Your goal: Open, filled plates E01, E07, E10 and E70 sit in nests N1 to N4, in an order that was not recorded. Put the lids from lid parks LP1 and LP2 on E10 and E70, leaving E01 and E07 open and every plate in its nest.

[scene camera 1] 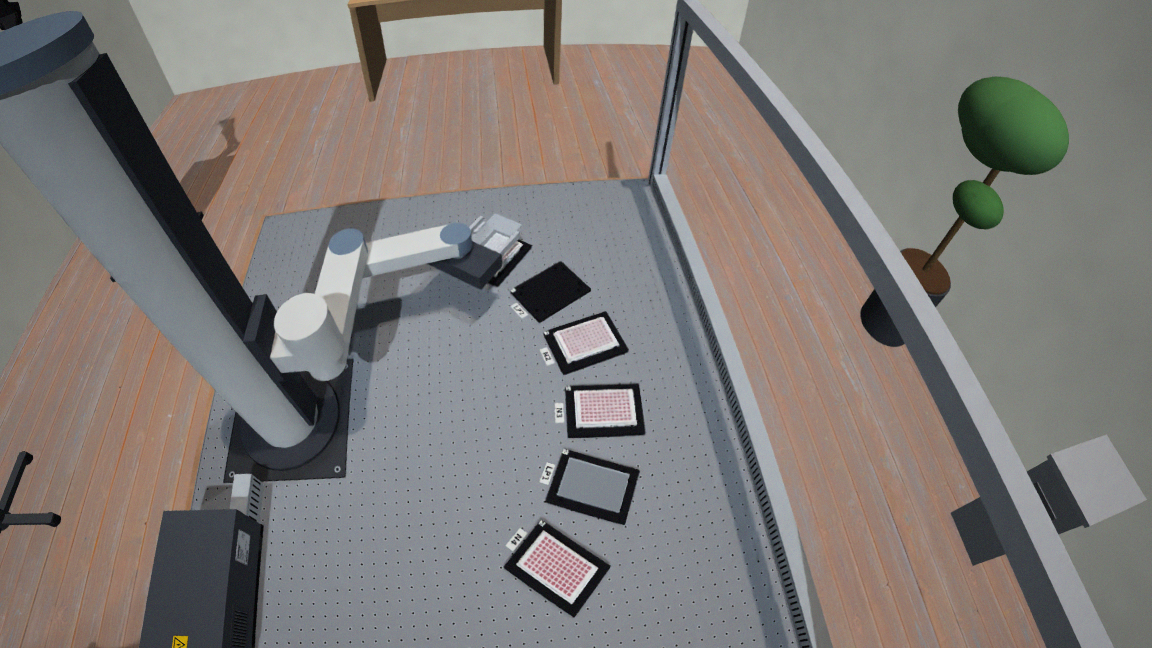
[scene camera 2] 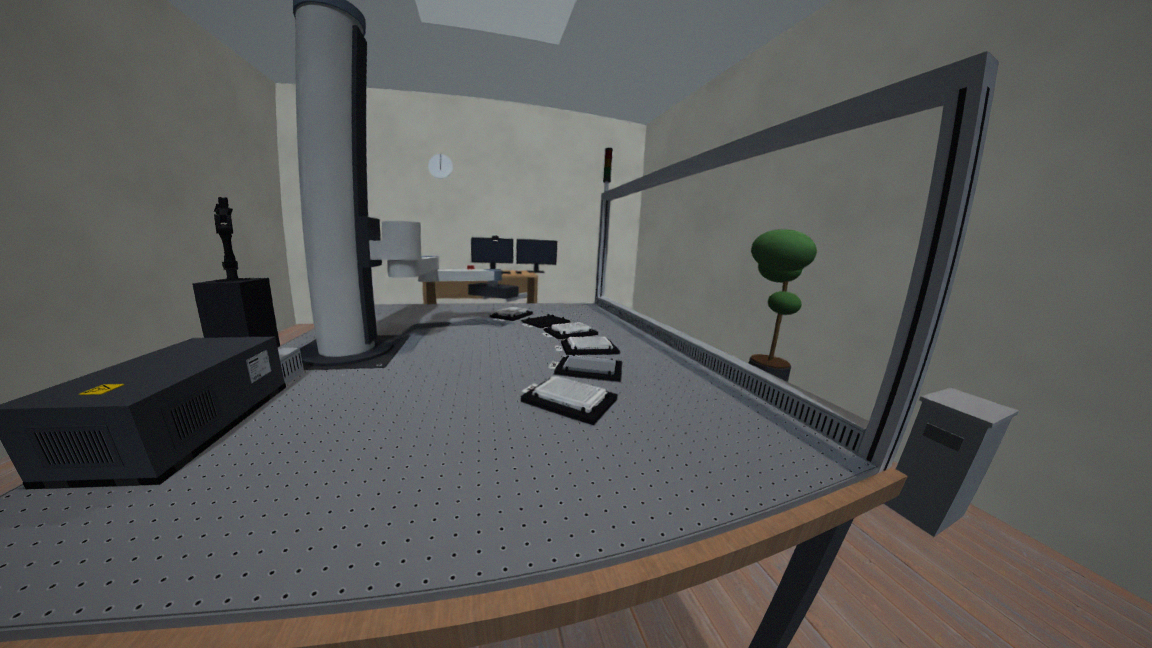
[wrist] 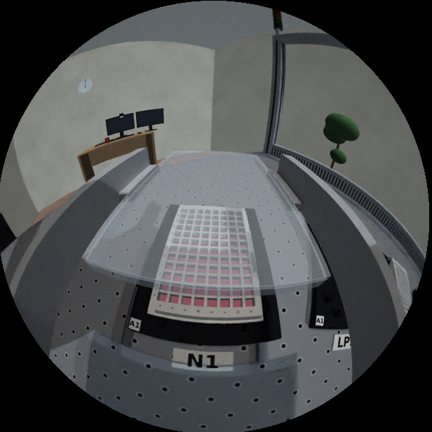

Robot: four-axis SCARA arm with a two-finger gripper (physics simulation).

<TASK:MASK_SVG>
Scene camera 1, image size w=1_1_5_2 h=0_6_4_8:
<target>my gripper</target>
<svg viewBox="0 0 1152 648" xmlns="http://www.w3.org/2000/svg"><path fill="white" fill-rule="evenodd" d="M520 234L516 231L497 252L472 241L472 248L467 254L427 264L482 290L502 267L502 257L520 238ZM482 216L469 227L471 235L475 234L486 223Z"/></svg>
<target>N4 plate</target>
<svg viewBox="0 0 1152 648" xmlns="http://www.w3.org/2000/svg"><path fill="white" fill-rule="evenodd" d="M543 530L516 565L570 604L573 604L598 570L598 567Z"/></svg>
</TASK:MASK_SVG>
